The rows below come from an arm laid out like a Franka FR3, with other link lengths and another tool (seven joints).
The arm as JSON. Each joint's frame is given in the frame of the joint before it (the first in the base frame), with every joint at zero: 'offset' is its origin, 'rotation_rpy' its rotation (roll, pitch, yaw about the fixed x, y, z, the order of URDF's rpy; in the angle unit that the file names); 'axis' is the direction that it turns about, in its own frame. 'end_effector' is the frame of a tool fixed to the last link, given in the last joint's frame.
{
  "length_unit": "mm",
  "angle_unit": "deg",
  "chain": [
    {
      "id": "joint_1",
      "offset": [
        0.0,
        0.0,
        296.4
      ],
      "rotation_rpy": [
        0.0,
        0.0,
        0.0
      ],
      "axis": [
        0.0,
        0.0,
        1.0
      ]
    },
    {
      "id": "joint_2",
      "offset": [
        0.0,
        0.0,
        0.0
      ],
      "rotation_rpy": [
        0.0,
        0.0,
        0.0
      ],
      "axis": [
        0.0,
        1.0,
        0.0
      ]
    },
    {
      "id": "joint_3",
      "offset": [
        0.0,
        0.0,
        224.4
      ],
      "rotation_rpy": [
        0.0,
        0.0,
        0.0
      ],
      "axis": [
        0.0,
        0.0,
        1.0
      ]
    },
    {
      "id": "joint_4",
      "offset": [
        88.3,
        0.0,
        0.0
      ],
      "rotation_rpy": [
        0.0,
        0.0,
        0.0
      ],
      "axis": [
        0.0,
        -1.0,
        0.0
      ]
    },
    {
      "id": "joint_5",
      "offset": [
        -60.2,
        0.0,
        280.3
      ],
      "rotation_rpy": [
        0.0,
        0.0,
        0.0
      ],
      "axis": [
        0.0,
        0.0,
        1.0
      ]
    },
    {
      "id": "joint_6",
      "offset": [
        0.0,
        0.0,
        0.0
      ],
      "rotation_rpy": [
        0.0,
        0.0,
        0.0
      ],
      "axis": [
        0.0,
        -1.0,
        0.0
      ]
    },
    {
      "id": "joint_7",
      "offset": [
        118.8,
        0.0,
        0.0
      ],
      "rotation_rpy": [
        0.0,
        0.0,
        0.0
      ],
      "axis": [
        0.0,
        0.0,
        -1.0
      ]
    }
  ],
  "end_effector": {
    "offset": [
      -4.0,
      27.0,
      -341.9
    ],
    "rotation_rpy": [
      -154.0,
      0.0,
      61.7
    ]
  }
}
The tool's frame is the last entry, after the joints.
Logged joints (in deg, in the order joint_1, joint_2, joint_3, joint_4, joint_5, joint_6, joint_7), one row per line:
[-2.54 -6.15 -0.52 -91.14 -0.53 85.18 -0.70]
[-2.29 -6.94 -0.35 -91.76 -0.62 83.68 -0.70]
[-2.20 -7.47 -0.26 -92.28 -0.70 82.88 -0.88]
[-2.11 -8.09 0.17 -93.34 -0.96 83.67 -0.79]
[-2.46 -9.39 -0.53 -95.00 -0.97 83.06 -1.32]
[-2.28 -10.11 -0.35 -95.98 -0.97 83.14 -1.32]
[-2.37 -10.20 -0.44 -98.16 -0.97 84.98 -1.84]
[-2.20 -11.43 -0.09 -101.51 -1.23 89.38 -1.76]
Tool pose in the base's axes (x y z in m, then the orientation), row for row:
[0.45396 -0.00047 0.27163 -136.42 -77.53 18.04]
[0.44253 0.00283 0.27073 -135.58 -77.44 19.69]
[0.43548 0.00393 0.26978 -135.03 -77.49 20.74]
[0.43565 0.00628 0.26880 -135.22 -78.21 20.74]
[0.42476 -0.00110 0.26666 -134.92 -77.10 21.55]
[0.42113 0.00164 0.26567 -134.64 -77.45 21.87]
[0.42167 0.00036 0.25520 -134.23 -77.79 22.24]
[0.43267 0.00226 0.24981 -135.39 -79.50 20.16]
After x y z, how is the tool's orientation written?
As a rotation vector, in degrees.
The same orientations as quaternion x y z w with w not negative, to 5 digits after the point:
[-0.84777 -0.48180 0.11211 0.19128]
[-0.84478 -0.48252 0.12268 0.19617]
[-0.84256 -0.48352 0.12941 0.19885]
[-0.84173 -0.48685 0.12910 0.19441]
[-0.84256 -0.48148 0.13458 0.20037]
[-0.84091 -0.48372 0.13659 0.20057]
[-0.83885 -0.48614 0.13899 0.20170]
[-0.84001 -0.49325 0.12508 0.18829]

